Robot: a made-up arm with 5 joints. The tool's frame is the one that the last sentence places. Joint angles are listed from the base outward.
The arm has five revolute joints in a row. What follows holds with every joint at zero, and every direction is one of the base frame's.
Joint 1 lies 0.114 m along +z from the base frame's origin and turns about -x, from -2.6 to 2.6 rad.
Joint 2 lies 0.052 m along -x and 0.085 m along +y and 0.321 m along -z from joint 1 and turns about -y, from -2.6 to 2.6 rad.
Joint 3 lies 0.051 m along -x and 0.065 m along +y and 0.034 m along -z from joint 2 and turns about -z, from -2.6 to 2.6 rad.
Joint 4 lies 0.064 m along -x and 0.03 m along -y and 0.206 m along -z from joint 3 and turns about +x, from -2.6 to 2.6 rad.
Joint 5 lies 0.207 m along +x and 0.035 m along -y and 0.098 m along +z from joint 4 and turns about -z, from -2.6 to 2.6 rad.
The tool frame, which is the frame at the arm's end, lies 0.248 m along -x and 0.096 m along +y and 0.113 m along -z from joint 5; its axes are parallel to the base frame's.
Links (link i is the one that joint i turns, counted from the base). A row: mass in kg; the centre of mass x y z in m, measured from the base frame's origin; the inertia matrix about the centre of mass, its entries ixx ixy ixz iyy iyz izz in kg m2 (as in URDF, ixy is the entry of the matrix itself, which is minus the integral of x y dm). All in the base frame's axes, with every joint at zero. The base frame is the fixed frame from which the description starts. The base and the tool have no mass.
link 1: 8; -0.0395 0.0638 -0.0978; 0.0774 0.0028 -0.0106 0.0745 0.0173 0.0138
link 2: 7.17; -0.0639 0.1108 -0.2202; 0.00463 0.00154 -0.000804 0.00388 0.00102 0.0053
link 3: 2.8; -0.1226 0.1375 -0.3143; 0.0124 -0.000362 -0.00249 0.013 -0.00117 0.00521
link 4: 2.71; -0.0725 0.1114 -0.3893; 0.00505 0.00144 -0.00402 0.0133 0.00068 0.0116
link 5: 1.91; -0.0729 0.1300 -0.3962; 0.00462 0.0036 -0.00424 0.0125 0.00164 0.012
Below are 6 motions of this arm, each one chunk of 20 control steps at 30 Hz.
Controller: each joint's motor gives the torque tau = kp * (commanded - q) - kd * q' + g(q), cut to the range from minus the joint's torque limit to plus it. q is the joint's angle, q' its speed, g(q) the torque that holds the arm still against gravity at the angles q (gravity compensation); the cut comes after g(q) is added. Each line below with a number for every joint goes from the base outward.
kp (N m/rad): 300 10 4 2.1 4.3
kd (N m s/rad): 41 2 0.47 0.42 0.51
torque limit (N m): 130 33 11 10 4.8
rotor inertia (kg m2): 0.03 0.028 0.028 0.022 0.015
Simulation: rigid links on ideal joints. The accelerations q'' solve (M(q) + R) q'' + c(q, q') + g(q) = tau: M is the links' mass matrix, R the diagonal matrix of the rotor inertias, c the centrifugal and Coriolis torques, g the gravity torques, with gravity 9.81 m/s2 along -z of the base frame. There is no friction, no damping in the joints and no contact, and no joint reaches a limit. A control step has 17 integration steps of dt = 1/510 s. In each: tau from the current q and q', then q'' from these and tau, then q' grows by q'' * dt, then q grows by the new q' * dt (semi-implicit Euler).
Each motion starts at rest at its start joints. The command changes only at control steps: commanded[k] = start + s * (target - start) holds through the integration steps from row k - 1 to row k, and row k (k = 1, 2, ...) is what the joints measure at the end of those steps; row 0 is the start. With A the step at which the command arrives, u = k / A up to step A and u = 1 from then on. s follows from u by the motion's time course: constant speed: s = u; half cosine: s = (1 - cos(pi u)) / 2; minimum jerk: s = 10 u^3 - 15 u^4 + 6 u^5; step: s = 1 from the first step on.
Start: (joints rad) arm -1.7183 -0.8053 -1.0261 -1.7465 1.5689
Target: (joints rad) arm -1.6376 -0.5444 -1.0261 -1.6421 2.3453
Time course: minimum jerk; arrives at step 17
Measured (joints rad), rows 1 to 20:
1: -1.7183 -0.8053 -1.0261 -1.7465 1.5690
2: -1.7182 -0.8053 -1.0261 -1.7464 1.5697
3: -1.7179 -0.8054 -1.0263 -1.7459 1.5723
4: -1.7171 -0.8056 -1.0266 -1.7449 1.5787
5: -1.7156 -0.8057 -1.0274 -1.7427 1.5911
6: -1.7132 -0.8054 -1.0288 -1.7392 1.6116
7: -1.7097 -0.8045 -1.0312 -1.7340 1.6417
8: -1.7051 -0.8024 -1.0348 -1.7269 1.6825
9: -1.6994 -0.7986 -1.0397 -1.7182 1.7338
10: -1.6929 -0.7924 -1.0460 -1.7081 1.7946
11: -1.6858 -0.7834 -1.0535 -1.6970 1.8632
12: -1.6785 -0.7713 -1.0619 -1.6857 1.9369
13: -1.6712 -0.7559 -1.0706 -1.6747 2.0127
14: -1.6644 -0.7374 -1.0788 -1.6645 2.0871
15: -1.6583 -0.7163 -1.0858 -1.6557 2.1571
16: -1.6531 -0.6933 -1.0906 -1.6486 2.2195
17: -1.6490 -0.6692 -1.0927 -1.6433 2.2724
18: -1.6458 -0.6451 -1.0918 -1.6396 2.3148
19: -1.6434 -0.6218 -1.0878 -1.6375 2.3468
20: -1.6417 -0.5999 -1.0809 -1.6368 2.3692

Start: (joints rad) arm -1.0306 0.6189 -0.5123 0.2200 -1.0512
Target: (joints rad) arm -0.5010 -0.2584 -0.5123 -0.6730 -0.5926
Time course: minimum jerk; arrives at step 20
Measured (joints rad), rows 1 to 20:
1: -1.0306 0.6189 -0.5124 0.2200 -1.0512
2: -1.0303 0.6187 -0.5128 0.2197 -1.0507
3: -1.0292 0.6180 -0.5146 0.2185 -1.0493
4: -1.0264 0.6163 -0.5189 0.2155 -1.0459
5: -1.0209 0.6125 -0.5271 0.2093 -1.0396
6: -1.0117 0.6059 -0.5401 0.1985 -1.0296
7: -0.9977 0.5953 -0.5585 0.1817 -1.0157
8: -0.9783 0.5799 -0.5820 0.1574 -0.9978
9: -0.9532 0.5589 -0.6098 0.1248 -0.9765
10: -0.9226 0.5315 -0.6400 0.0835 -0.9522
11: -0.8869 0.4973 -0.6705 0.0337 -0.9257
12: -0.8471 0.4560 -0.6986 -0.0235 -0.8974
13: -0.8043 0.4078 -0.7217 -0.0866 -0.8678
14: -0.7598 0.3532 -0.7371 -0.1533 -0.8367
15: -0.7152 0.2929 -0.7426 -0.2211 -0.8043
16: -0.6719 0.2286 -0.7365 -0.2874 -0.7706
17: -0.6313 0.1619 -0.7184 -0.3495 -0.7360
18: -0.5948 0.0950 -0.6887 -0.4049 -0.7018
19: -0.5634 0.0299 -0.6493 -0.4517 -0.6693
20: -0.5378 -0.0315 -0.6032 -0.4887 -0.6401

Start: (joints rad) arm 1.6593 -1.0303 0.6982 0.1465 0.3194
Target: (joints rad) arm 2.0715 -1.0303 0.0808 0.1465 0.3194
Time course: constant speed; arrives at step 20
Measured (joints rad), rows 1 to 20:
1: 1.6606 -1.0314 0.6970 0.1451 0.3198
2: 1.6648 -1.0343 0.6927 0.1413 0.3206
3: 1.6724 -1.0387 0.6846 0.1359 0.3215
4: 1.6831 -1.0439 0.6720 0.1298 0.3222
5: 1.6966 -1.0490 0.6549 0.1242 0.3223
6: 1.7124 -1.0535 0.6335 0.1197 0.3219
7: 1.7299 -1.0568 0.6081 0.1167 0.3211
8: 1.7487 -1.0587 0.5795 0.1153 0.3200
9: 1.7684 -1.0592 0.5480 0.1153 0.3189
10: 1.7887 -1.0584 0.5145 0.1166 0.3180
11: 1.8094 -1.0564 0.4795 0.1186 0.3173
12: 1.8303 -1.0534 0.4435 0.1211 0.3171
13: 1.8513 -1.0497 0.4071 0.1238 0.3173
14: 1.8724 -1.0454 0.3707 0.1264 0.3180
15: 1.8934 -1.0409 0.3344 0.1288 0.3190
16: 1.9143 -1.0363 0.2987 0.1308 0.3202
17: 1.9352 -1.0318 0.2635 0.1323 0.3217
18: 1.9561 -1.0274 0.2291 0.1334 0.3233
19: 1.9769 -1.0233 0.1953 0.1341 0.3248
20: 1.9976 -1.0196 0.1623 0.1345 0.3263

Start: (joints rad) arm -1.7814 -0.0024 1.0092 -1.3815 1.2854
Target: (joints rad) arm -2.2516 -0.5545 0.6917 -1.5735 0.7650
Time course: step
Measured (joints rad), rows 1 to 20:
1: -1.7911 -0.0074 1.0119 -1.3893 1.2890
2: -1.8193 -0.0202 1.0203 -1.4113 1.2970
3: -1.8660 -0.0385 1.0348 -1.4481 1.3069
4: -1.9267 -0.0611 1.0483 -1.4972 1.3072
5: -1.9915 -0.0888 1.0474 -1.5516 1.2800
6: -2.0538 -0.1220 1.0248 -1.6043 1.2193
7: -2.1097 -0.1606 0.9787 -1.6481 1.1301
8: -2.1576 -0.2039 0.9119 -1.6768 1.0238
9: -2.1969 -0.2510 0.8304 -1.6866 0.9140
10: -2.2278 -0.3006 0.7416 -1.6772 0.8128
11: -2.2512 -0.3515 0.6528 -1.6521 0.7281
12: -2.2678 -0.4026 0.5708 -1.6169 0.6638
13: -2.2786 -0.4529 0.5007 -1.5781 0.6197
14: -2.2848 -0.5013 0.4465 -1.5410 0.5935
15: -2.2872 -0.5466 0.4102 -1.5095 0.5816
16: -2.2869 -0.5877 0.3922 -1.4860 0.5802
17: -2.2847 -0.6236 0.3915 -1.4709 0.5858
18: -2.2814 -0.6534 0.4057 -1.4640 0.5960
19: -2.2775 -0.6769 0.4321 -1.4642 0.6089
20: -2.2735 -0.6939 0.4673 -1.4703 0.6236

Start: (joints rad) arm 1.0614 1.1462 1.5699 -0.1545 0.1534
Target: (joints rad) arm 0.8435 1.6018 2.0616 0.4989 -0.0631
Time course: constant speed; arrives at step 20
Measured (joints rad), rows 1 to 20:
1: 1.0609 1.1466 1.5701 -0.1534 0.1530
2: 1.0591 1.1482 1.5711 -0.1498 0.1513
3: 1.0559 1.1514 1.5739 -0.1431 0.1478
4: 1.0510 1.1568 1.5793 -0.1328 0.1421
5: 1.0445 1.1644 1.5879 -0.1189 0.1342
6: 1.0367 1.1743 1.6003 -0.1017 0.1244
7: 1.0278 1.1865 1.6165 -0.0813 0.1130
8: 1.0181 1.2006 1.6363 -0.0580 0.1007
9: 1.0076 1.2165 1.6595 -0.0321 0.0877
10: 0.9967 1.2339 1.6857 -0.0039 0.0747
11: 0.9855 1.2525 1.7142 0.0263 0.0618
12: 0.9741 1.2721 1.7445 0.0582 0.0494
13: 0.9627 1.2924 1.7761 0.0915 0.0374
14: 0.9512 1.3134 1.8083 0.1259 0.0260
15: 0.9397 1.3348 1.8407 0.1611 0.0150
16: 0.9283 1.3565 1.8729 0.1969 0.0044
17: 0.9170 1.3785 1.9045 0.2330 -0.0060
18: 0.9057 1.4006 1.9355 0.2693 -0.0163
19: 0.8945 1.4229 1.9655 0.3055 -0.0265
20: 0.8833 1.4453 1.9945 0.3415 -0.0369

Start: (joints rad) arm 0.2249 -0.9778 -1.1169 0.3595 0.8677
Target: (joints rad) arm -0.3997 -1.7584 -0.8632 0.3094 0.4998
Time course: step
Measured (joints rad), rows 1 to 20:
1: 0.1930 -0.9777 -1.0577 0.3779 0.8038
2: 0.1131 -0.9781 -0.9271 0.4341 0.6747
3: 0.0152 -0.9865 -0.7942 0.5140 0.5591
4: -0.0808 -1.0092 -0.6970 0.5908 0.4882
5: -0.1652 -1.0507 -0.6481 0.6433 0.4624
6: -0.2346 -1.1106 -0.6459 0.6640 0.4706
7: -0.2890 -1.1846 -0.6810 0.6553 0.5001
8: -0.3300 -1.2666 -0.7409 0.6240 0.5400
9: -0.3598 -1.3507 -0.8135 0.5769 0.5817
10: -0.3809 -1.4324 -0.8886 0.5195 0.6189
11: -0.3952 -1.5088 -0.9587 0.4558 0.6473
12: -0.4047 -1.5784 -1.0188 0.3889 0.6644
13: -0.4107 -1.6405 -1.0663 0.3219 0.6697
14: -0.4141 -1.6948 -1.1004 0.2574 0.6641
15: -0.4157 -1.7412 -1.1212 0.1980 0.6497
16: -0.4161 -1.7799 -1.1299 0.1460 0.6292
17: -0.4157 -1.8110 -1.1280 0.1031 0.6054
18: -0.4147 -1.8348 -1.1173 0.0705 0.5810
19: -0.4134 -1.8517 -1.0995 0.0486 0.5579
20: -0.4119 -1.8624 -1.0766 0.0372 0.5378

